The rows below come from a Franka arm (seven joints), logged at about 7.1 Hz.
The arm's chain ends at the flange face. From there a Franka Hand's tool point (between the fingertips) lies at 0.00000 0.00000 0.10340 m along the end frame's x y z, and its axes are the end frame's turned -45 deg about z.
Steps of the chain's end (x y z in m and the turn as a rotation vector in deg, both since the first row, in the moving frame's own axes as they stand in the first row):
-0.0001, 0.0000, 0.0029, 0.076, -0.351, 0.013
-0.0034, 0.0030, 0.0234, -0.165, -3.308, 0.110
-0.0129, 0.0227, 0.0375, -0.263, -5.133, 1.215
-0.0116, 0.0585, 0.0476, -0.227, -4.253, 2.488
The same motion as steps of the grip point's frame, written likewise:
-0.0004, -0.0006, 0.0029, 0.302, -0.194, 0.013
-0.0090, -0.0043, 0.0232, 2.222, -2.456, 0.110
-0.0320, 0.0007, 0.0371, 3.444, -3.816, 1.215
-0.0552, 0.0279, 0.0473, 2.847, -3.168, 2.488

